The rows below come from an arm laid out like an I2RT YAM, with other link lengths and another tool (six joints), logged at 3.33 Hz.
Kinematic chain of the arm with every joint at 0, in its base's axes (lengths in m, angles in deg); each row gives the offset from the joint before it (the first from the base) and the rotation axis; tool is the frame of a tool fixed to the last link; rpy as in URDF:
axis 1: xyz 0 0 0.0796 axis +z
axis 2: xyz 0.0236 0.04 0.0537 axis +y
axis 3: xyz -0.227 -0.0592 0 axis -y
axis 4: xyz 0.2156 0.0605 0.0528 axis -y
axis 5: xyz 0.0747 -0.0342 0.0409 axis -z
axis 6: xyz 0.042 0 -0.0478 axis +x
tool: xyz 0.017 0.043 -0.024 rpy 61.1 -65.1 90
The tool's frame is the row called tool.
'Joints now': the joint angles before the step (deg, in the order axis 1, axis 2, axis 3, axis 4, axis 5, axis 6). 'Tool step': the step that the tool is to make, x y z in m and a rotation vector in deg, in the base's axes. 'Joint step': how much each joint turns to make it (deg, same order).
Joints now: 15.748 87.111 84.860 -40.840 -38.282 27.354
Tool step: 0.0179 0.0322 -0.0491 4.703 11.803 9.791
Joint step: 4.395 11.665 -1.267 4.561 -9.616 2.078
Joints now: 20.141 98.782 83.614 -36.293 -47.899 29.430
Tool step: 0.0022 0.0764 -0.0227 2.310 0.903 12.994
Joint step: 11.147 14.301 11.531 3.075 -3.082 0.153
